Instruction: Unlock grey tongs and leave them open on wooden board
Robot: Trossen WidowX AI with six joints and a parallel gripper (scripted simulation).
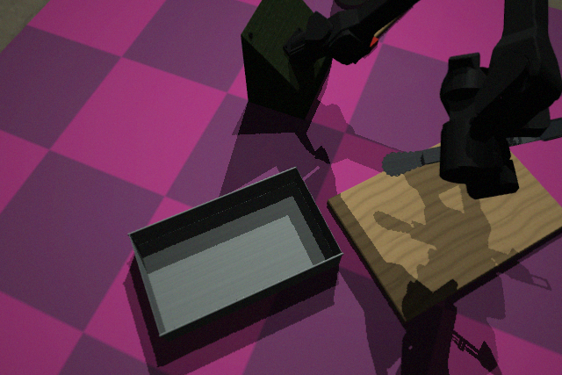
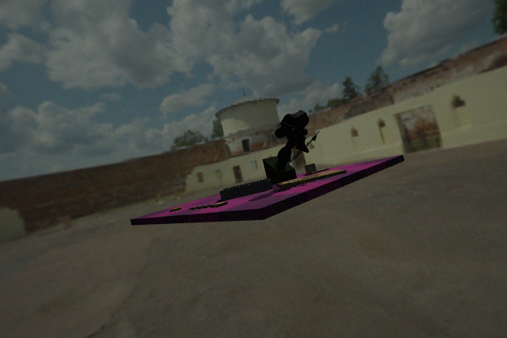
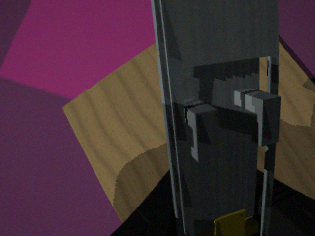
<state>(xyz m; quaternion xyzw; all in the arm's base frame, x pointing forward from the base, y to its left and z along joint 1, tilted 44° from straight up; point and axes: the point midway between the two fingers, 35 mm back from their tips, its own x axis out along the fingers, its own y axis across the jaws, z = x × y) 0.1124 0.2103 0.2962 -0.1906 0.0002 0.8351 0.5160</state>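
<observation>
The yellow lock piece is 10 mm ahead of my gripper tip, 10 mm to the right of it and 30 mm above it. Round my gripper tip: roasting tin: 280 mm ahead, 300 mm to the right, 130 mm below; wooden board: 40 mm ahead, 10 mm to the right, 150 mm below.
</observation>
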